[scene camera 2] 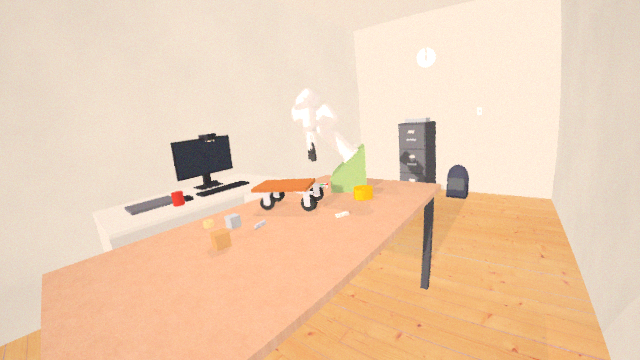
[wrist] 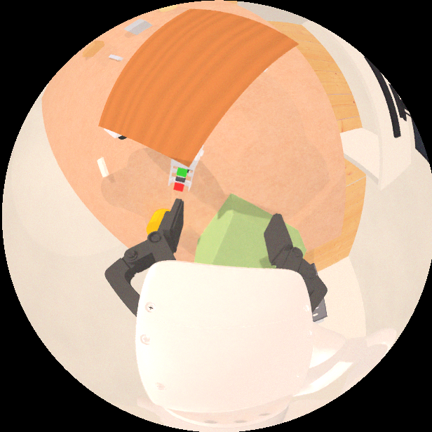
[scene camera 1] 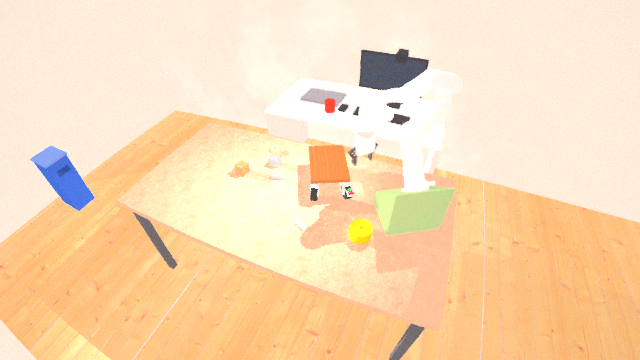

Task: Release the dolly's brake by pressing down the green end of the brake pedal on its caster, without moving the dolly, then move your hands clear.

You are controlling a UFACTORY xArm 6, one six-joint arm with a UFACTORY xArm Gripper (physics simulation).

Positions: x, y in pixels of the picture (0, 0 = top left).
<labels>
dolly: scene camera 2; wrist 170, 95; scene camera 1
same spot on dolly: [scene camera 2: 277, 188] = [scene camera 1: 310, 162]
</labels>
